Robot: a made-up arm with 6 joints.
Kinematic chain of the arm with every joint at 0, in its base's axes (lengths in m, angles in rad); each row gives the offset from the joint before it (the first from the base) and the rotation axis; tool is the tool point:
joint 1: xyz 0 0 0.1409 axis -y
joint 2: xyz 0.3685 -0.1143 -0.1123 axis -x
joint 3: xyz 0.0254 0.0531 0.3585 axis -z
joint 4: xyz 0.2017 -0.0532 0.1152 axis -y
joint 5: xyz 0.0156 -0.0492 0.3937 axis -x
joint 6: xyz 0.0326 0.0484 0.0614 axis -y
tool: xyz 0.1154 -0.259 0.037
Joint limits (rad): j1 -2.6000..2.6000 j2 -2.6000..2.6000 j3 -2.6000..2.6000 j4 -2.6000..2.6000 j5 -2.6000..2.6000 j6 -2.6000..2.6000
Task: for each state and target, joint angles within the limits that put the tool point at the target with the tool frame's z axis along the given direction. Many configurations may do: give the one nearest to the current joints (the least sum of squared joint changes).
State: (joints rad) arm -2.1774 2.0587 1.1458 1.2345 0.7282 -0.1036
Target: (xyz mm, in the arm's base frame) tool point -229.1 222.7 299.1 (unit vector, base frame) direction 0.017 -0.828 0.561
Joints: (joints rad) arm -1.9210 2.0556 0.4681 1.9959 0.2575 0.2999
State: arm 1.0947 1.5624 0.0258 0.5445 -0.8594 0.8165
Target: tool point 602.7 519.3 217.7 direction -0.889 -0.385 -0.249
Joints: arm 0.9232 2.4400 0.0917 0.7798 -1.3498 1.4334
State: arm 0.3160 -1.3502 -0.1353 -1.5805 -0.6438 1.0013
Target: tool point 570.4 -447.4 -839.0 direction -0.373 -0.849 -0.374
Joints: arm -0.2964 -1.9922 0.2740 -1.2069 -0.7915 1.3690
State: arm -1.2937 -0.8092 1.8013 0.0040 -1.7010 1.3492
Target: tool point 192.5 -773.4 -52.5 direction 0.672 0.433 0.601
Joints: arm -1.4295 -0.7207 1.2320 -0.2846 -1.5571 1.3701
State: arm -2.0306 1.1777 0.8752 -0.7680 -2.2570 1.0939
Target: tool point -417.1 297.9 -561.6 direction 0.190 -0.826 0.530
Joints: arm -2.6000 0.7215 0.2406 0.0543 -2.5998 0.3850
